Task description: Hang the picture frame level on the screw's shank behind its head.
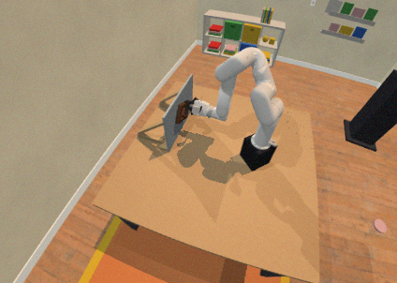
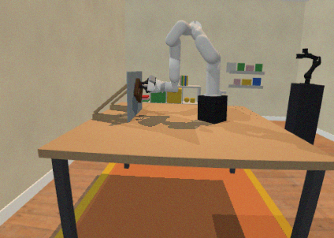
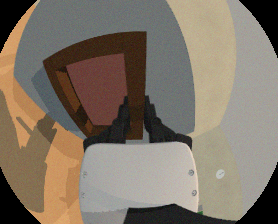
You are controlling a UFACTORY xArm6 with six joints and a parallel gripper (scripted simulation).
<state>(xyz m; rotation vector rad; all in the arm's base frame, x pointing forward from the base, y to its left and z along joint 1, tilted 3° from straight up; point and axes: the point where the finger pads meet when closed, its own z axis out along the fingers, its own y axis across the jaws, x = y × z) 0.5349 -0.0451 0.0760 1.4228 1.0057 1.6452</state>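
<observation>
Now: hand 4 cm above the brown picture frame, 3 cm to the right of it and 2 cm short of it. Round my hand: grey panel 6 cm below, 4 cm ahead, 3 cm to the left.
</observation>
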